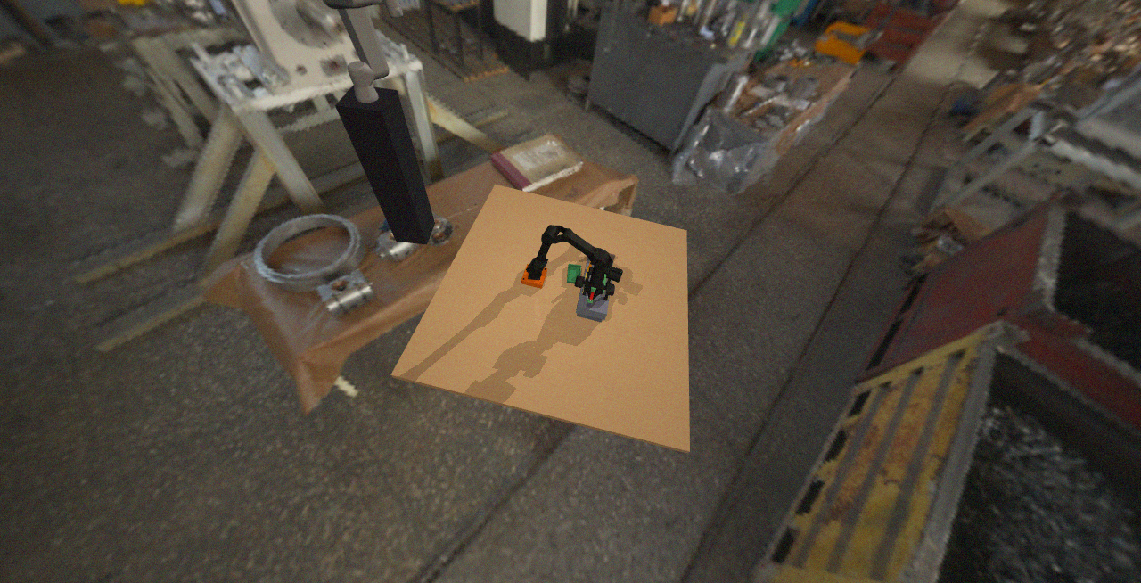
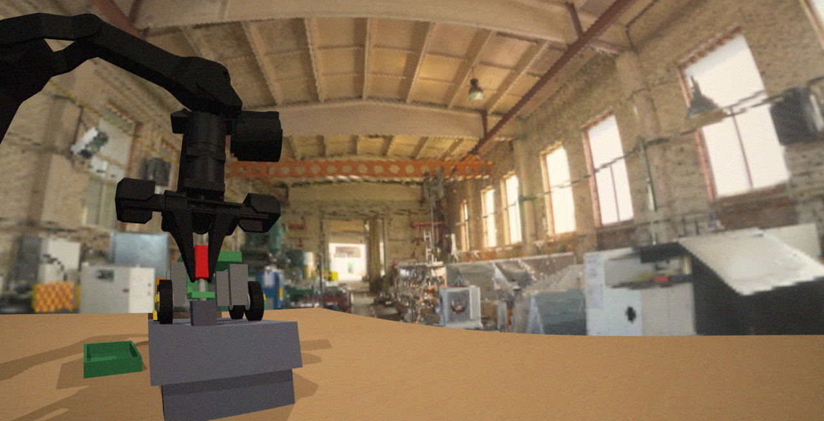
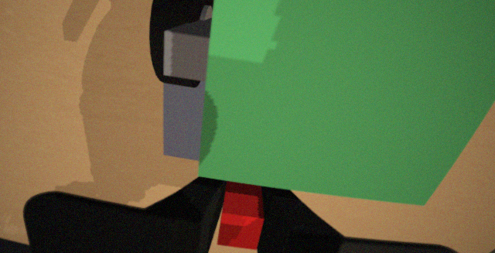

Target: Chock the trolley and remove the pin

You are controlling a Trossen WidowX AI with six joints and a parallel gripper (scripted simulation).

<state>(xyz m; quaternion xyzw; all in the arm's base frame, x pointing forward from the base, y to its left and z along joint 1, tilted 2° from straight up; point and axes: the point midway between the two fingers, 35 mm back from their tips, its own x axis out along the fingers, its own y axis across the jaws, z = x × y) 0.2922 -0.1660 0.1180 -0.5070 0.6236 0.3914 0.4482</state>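
Now: the green tray 22 cm to the left of my gripper tip, 14 cm below it and 7 cm behind it. From my gripper tip the other things lie so: ramp (10 cm to the left, 8 cm below, 4 cm ahead); green trolley (10 cm to the left, 4 cm ahead, 2 cm below); stop pin (right at my gripper tip).
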